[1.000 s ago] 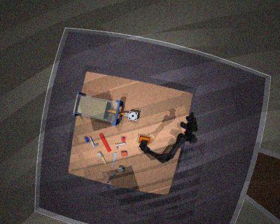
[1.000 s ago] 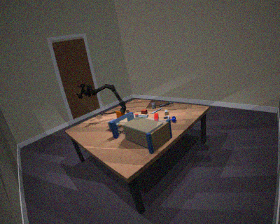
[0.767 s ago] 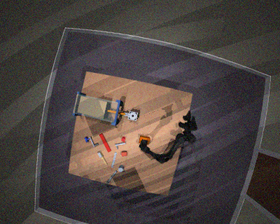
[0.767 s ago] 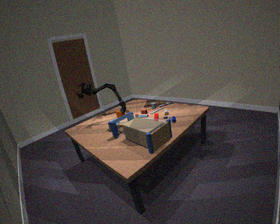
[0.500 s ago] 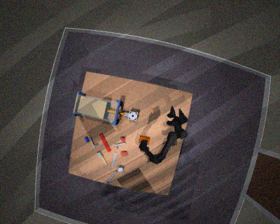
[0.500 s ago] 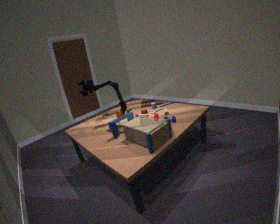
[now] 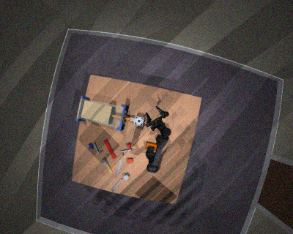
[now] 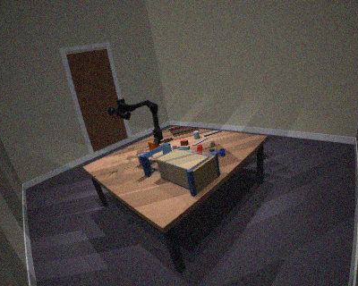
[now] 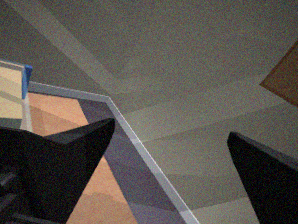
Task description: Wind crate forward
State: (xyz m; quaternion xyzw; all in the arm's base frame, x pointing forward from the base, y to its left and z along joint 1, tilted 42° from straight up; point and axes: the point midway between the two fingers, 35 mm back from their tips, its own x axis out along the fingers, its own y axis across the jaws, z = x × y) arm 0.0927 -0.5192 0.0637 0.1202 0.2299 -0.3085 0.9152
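My gripper tip is now 460 mm to the right of the red-knobbed winch handle, 440 mm above it and 140 mm short of it. Round my gripper tip: blue frame 350 mm below, 240 mm ahead, 120 mm to the left; then clear-panelled guard cubby 480 mm ahead, 340 mm below, 130 mm to the left; then grey hand winch 420 mm below, 110 mm to the left, 70 mm ahead.
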